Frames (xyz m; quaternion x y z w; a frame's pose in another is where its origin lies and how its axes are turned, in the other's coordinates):
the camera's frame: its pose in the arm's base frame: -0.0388 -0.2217 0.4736 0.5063 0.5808 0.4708 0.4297
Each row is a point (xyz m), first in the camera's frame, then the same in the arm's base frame.
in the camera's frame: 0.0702 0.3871 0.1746
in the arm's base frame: 0.1943 -0.1155 0.8195
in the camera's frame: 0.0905 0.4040 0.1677
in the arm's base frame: 0.1883 -0.0953 0.8369
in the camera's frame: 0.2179 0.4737 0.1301
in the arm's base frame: 0.1494 0.0300 0.9095
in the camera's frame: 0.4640 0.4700 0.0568
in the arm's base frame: 0.0481 0.2660 0.9141
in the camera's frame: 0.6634 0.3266 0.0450
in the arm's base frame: -0.0132 0.4563 0.7710
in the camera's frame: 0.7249 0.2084 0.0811
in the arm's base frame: -0.0069 0.5162 0.6468
